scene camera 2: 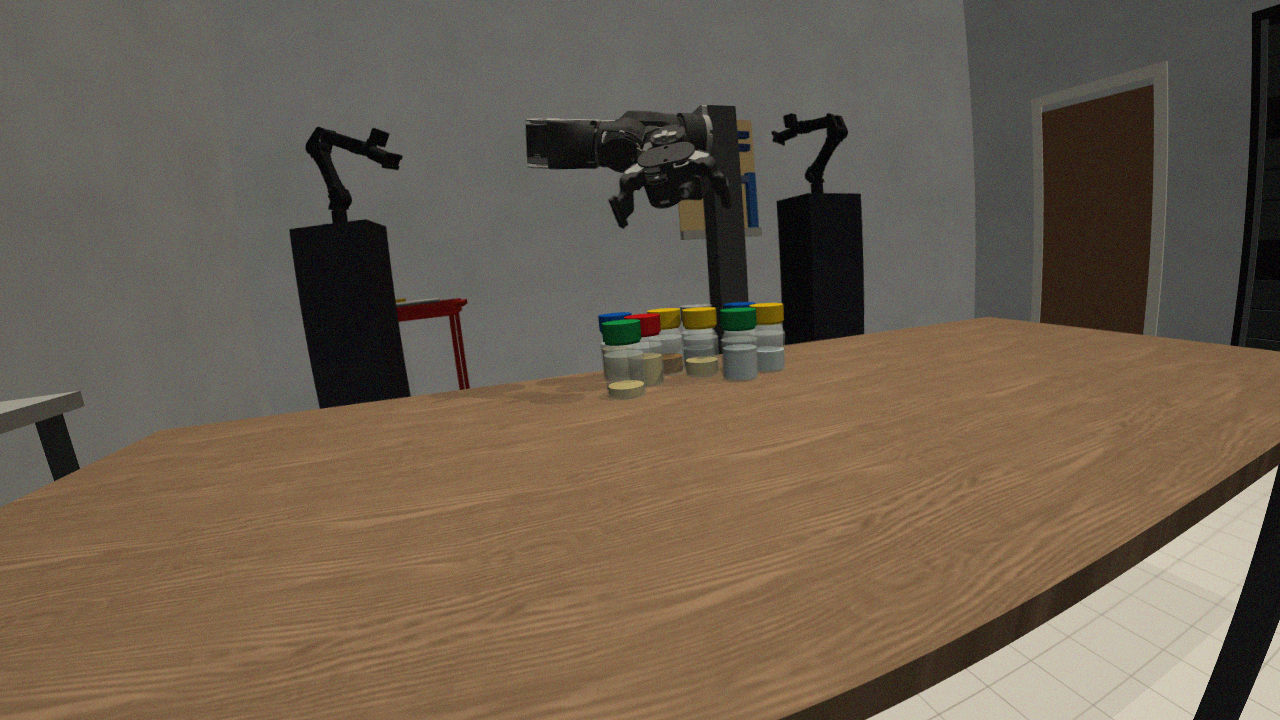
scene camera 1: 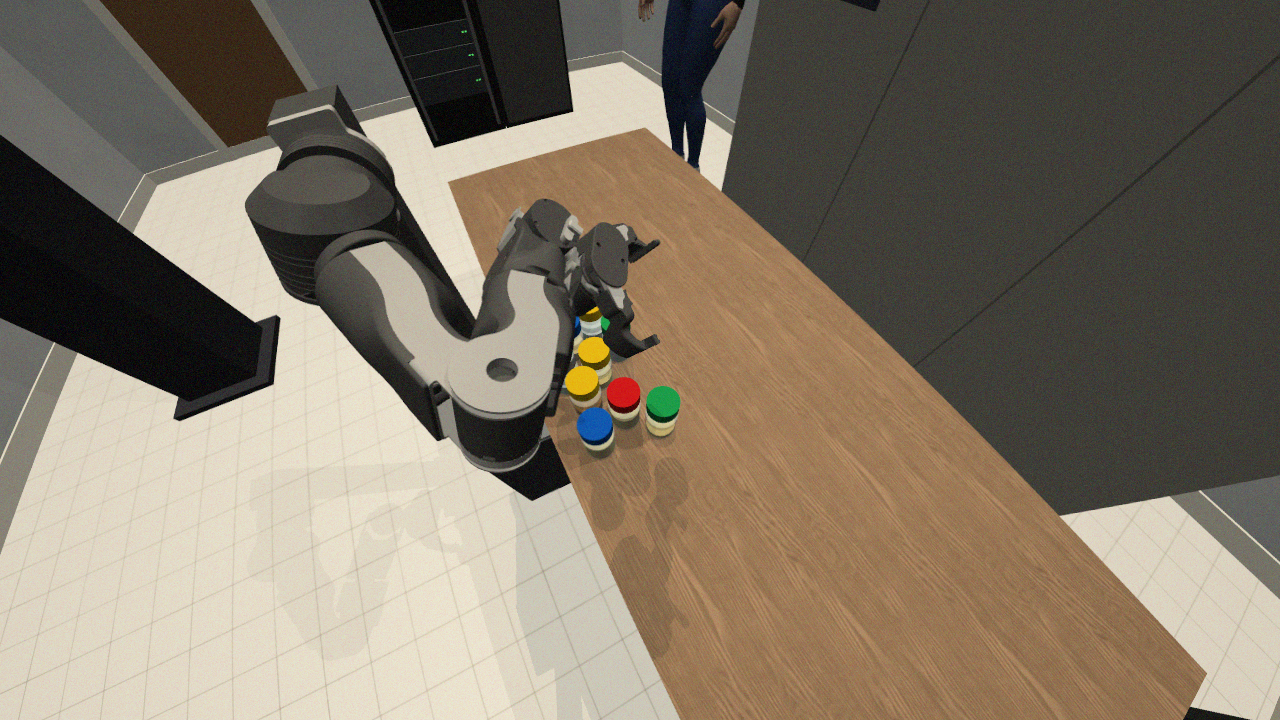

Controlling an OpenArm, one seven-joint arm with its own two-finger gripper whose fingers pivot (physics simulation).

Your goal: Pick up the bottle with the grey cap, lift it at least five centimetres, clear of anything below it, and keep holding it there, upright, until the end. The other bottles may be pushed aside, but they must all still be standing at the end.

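The grey-capped bottle shows in scene camera 2 as a thin sliver of greyish cap [scene camera 2: 694,306] behind a yellow-capped bottle [scene camera 2: 699,318] [scene camera 1: 593,351]; the rest of it is hidden. I cannot make it out in scene camera 1, where the arm covers part of the group. My gripper [scene camera 1: 656,292] [scene camera 2: 673,212] is open and empty, high above the bottles, its fingers spread wide. Near one end of the group stand a red-capped bottle [scene camera 1: 623,394] [scene camera 2: 644,324], a green-capped one [scene camera 1: 663,403] [scene camera 2: 621,332] and a blue-capped one [scene camera 1: 595,425] [scene camera 2: 614,317]. The bottles in view stand upright.
More bottles stand close together: another yellow-capped one [scene camera 1: 582,382] [scene camera 2: 664,317], a green-capped one [scene camera 2: 738,317], a blue-capped one [scene camera 2: 736,305] and a yellow-capped one [scene camera 2: 768,312]. The group is near the arm-side edge of the wooden table [scene camera 1: 805,402] [scene camera 2: 537,537]. A tall dark cabinet [scene camera 1: 984,179] stands beyond the table's opposite edge.
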